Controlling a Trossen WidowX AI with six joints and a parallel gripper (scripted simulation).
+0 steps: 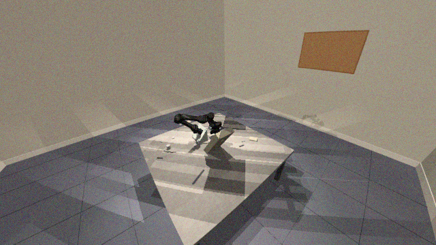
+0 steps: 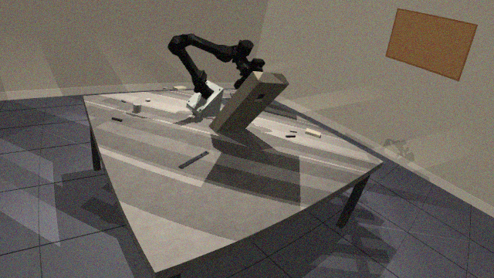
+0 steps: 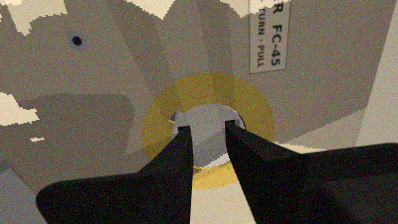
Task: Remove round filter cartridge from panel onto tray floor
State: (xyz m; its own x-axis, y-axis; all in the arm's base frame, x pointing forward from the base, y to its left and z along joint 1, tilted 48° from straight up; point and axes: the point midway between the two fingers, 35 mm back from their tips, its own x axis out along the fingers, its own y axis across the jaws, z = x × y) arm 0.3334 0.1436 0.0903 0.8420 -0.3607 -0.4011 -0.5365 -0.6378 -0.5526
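Right now the round filter cartridge is 1 cm below my gripper tip and 1 cm ahead of it. Round my gripper tip: dark tray 46 cm behind, 25 cm to the left, 23 cm below; tan service panel 8 cm below, 4 cm behind.
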